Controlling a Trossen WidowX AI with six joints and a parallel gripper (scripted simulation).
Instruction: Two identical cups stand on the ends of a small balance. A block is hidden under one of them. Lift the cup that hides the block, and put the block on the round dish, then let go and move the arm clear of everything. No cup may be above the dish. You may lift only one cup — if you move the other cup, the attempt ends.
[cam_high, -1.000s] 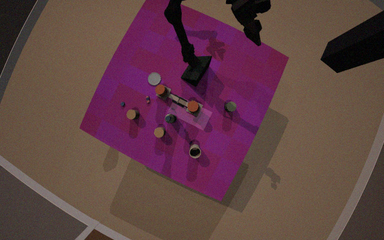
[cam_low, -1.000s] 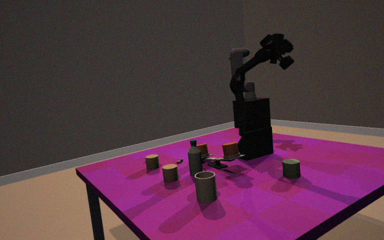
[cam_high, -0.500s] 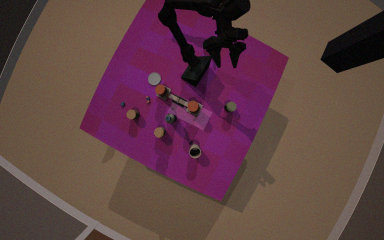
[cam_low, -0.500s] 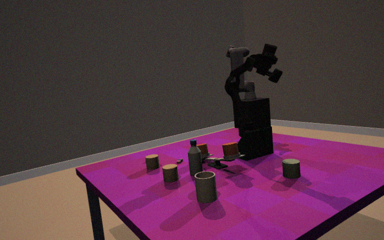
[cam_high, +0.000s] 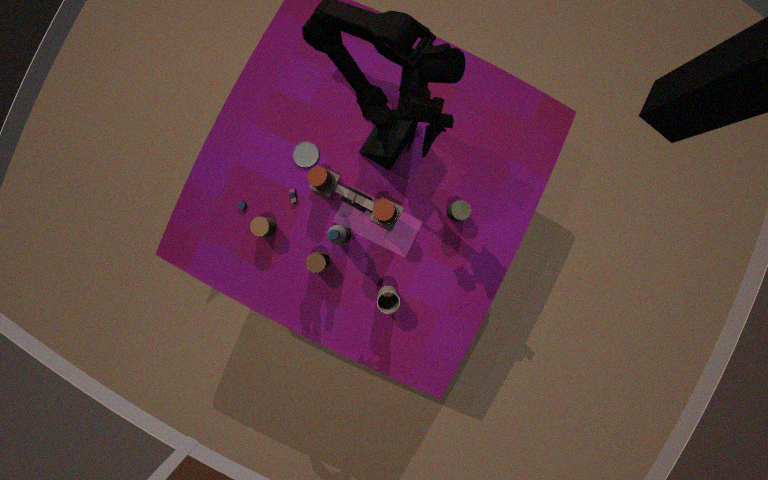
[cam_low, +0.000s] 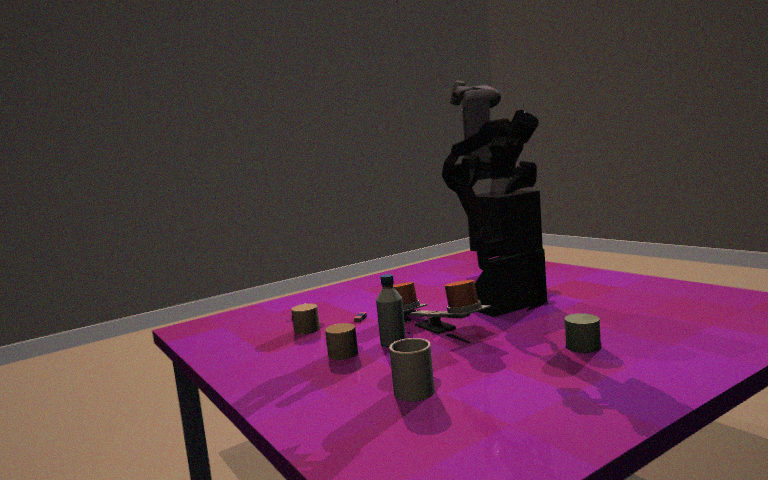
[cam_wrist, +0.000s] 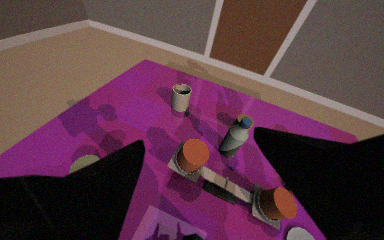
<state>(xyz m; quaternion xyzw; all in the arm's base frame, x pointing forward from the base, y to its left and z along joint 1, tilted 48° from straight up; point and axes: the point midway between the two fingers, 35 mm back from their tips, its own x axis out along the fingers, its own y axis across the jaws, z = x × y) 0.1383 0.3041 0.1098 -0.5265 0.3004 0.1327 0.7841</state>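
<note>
Now: gripper tip 30 cm above the dark grey block, 23 cm to the left of it and 13 cm short of it. Also, from my gripper tip: green cylinder: 31 cm below, 26 cm to the left, 4 cm behind; then round dish: 36 cm to the right, 34 cm below, 8 cm ahead; then grey bottle: 26 cm ahead, 23 cm below, 8 cm to the right.
</note>
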